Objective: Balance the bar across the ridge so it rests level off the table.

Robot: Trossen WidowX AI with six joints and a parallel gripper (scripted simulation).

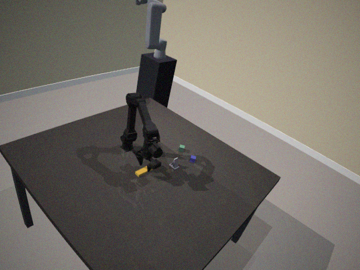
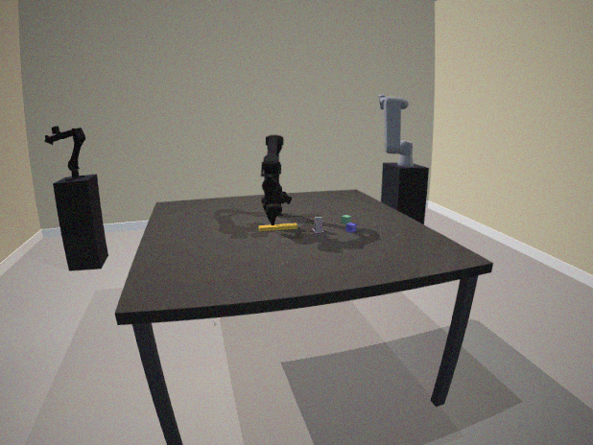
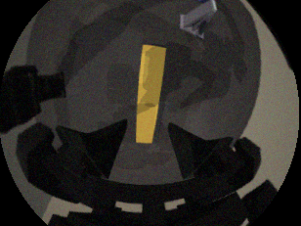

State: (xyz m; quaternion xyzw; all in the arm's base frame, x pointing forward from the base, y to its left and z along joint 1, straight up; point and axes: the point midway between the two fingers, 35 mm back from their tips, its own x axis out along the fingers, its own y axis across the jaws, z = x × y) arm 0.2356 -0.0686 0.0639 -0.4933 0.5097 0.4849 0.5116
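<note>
My gripper tip is 3 cm to the right of the bar and 2 cm above it. The rest, counted from my gripper tip: blue cube (11 cm ahead, 33 cm to the left, 1 cm below); green cube (1 cm behind, 36 cm to the left, 1 cm below).
</note>
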